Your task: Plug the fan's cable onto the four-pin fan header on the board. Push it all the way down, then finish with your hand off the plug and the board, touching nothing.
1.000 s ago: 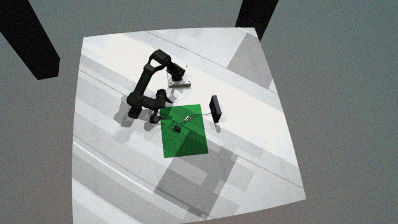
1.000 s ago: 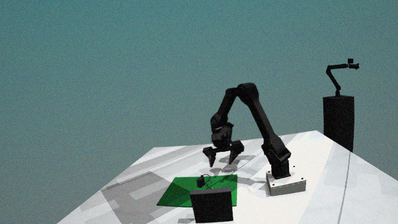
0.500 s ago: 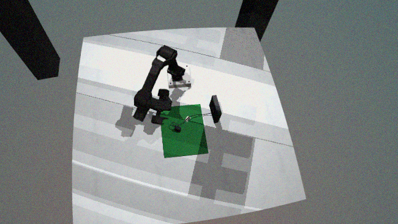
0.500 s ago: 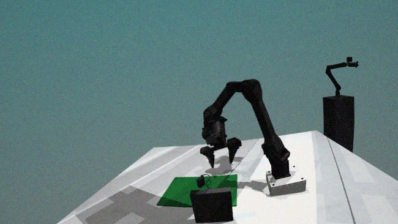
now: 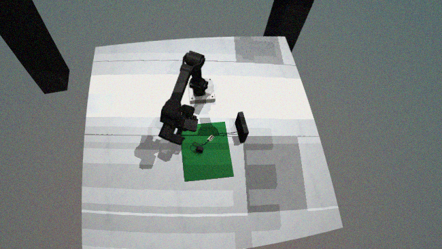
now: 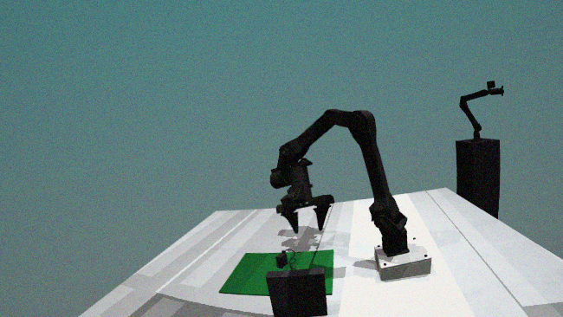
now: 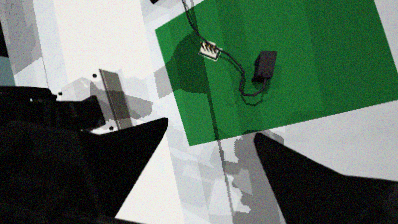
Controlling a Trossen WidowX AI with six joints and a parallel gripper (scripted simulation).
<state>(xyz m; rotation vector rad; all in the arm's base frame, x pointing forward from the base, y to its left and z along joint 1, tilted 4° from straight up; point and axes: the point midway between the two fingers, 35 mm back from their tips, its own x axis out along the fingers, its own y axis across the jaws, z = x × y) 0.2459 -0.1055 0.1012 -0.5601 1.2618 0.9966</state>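
My gripper tip is 8 cm short of the black plug, 5 cm to the right of it and 7 cm above it. From my gripper tip the other things lie so: whitish fan header 2 cm ahead, 12 cm to the left, 9 cm below; then green board 9 cm ahead, 8 cm to the left, 11 cm below; then black fan 1 cm ahead, 27 cm to the left, 3 cm below.
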